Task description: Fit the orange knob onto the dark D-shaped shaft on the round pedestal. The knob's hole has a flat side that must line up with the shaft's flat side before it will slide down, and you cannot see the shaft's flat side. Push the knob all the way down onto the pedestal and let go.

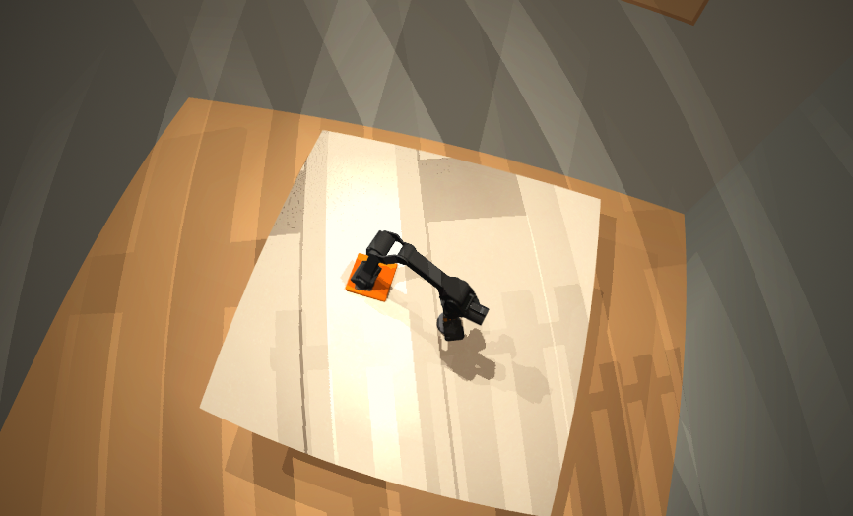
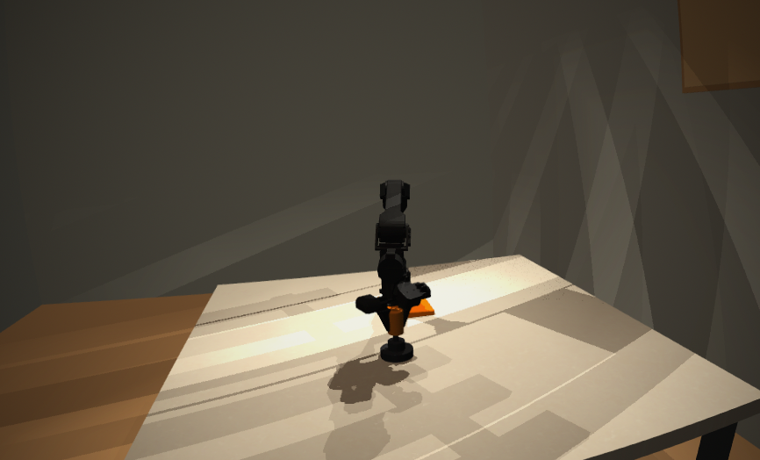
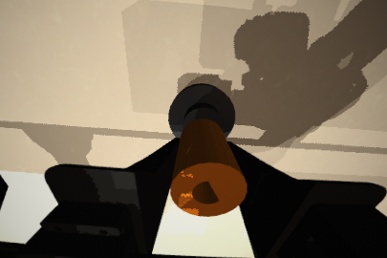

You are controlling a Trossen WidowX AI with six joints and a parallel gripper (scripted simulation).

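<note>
Now: gripper tip 20 mm below the orange knob. The rest, counted from my gripper tip: dark round pedestal 40 mm below.
</note>
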